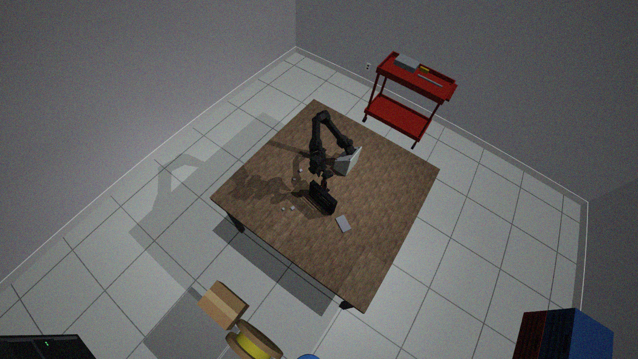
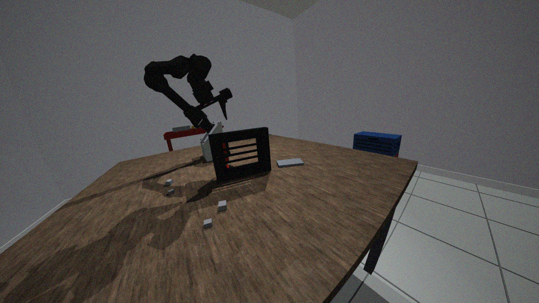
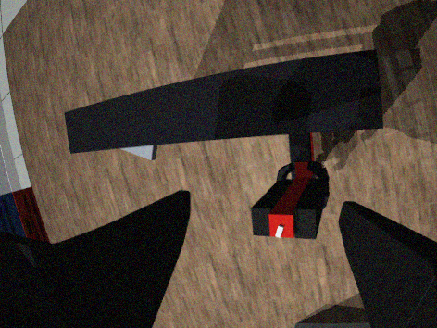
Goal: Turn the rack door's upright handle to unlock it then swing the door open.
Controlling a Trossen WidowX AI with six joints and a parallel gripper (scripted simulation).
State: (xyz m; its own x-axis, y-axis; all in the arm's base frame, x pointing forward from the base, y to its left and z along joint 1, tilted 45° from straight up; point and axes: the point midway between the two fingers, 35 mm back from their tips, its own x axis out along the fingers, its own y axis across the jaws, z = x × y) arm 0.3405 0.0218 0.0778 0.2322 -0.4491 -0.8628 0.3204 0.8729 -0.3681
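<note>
Right now the door handle is 3 cm behind my gripper tip, 1 cm to the left of it and 11 cm below it. Round my gripper tip: flat grey plate 9 cm ahead, 27 cm to the left, 21 cm below.
</note>
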